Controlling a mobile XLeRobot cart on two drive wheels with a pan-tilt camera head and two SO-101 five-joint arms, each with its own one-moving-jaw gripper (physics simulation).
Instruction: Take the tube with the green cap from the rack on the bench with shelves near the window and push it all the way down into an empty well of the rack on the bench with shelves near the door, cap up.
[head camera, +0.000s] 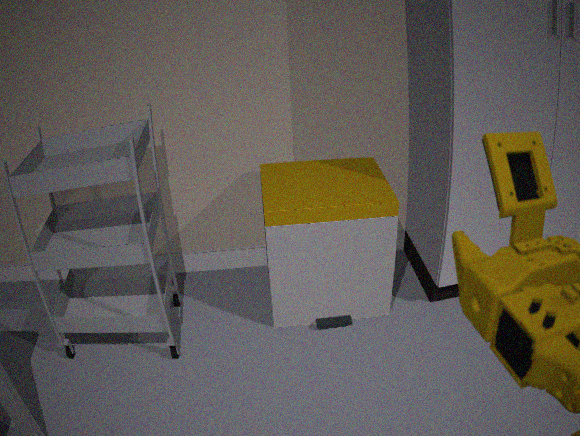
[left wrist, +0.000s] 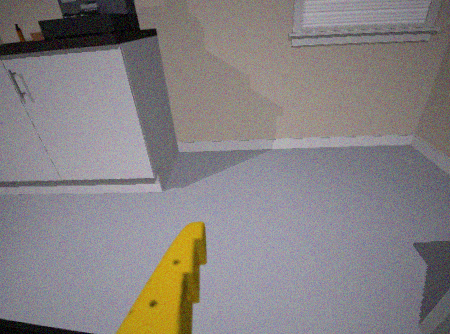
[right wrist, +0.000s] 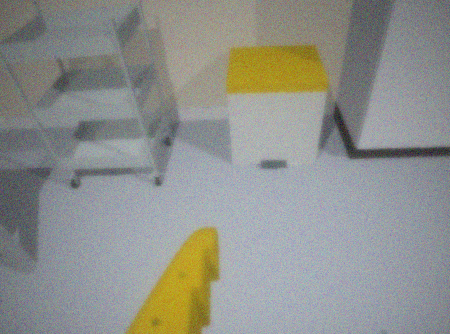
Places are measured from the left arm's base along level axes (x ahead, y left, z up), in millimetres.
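Pixels of known places: left hand, tool point: (left wrist: 205, 237); right hand, tool point: (head camera: 460, 237) (right wrist: 217, 246).
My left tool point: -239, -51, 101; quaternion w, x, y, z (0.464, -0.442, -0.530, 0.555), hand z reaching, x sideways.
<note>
Behind a point stands the place of what it marks, as x, y, z.
The tube with the green cap, the two racks and the two benches with shelves cannot be made out in these views. My left gripper (left wrist: 200, 227) is open and empty: one notched yellow jaw shows over the floor in the left wrist view. My right gripper (right wrist: 212, 232) is open and empty: one notched yellow jaw shows over the floor in the right wrist view. Part of my yellow right arm (head camera: 540, 300) @[211, -268, 273] shows at the right of the head view.
A wheeled shelf cart (head camera: 95, 254) @[1264, 411, -335] (right wrist: 110, 171) @[1262, 436, -640] stands left of a white bin (head camera: 330, 270) @[1453, -292, -551] (right wrist: 277, 125) @[1453, -314, -540] with a yellow lid. A tall cabinet (head camera: 500, 100) @[1467, -868, 21] (right wrist: 410, 90) @[1465, -839, -368] stands at the right. The left wrist view shows a dark-topped white cabinet (left wrist: 75, 115) @[-1252, -970, -216] and a window (left wrist: 365, 15) @[-1972, 620, 134].
</note>
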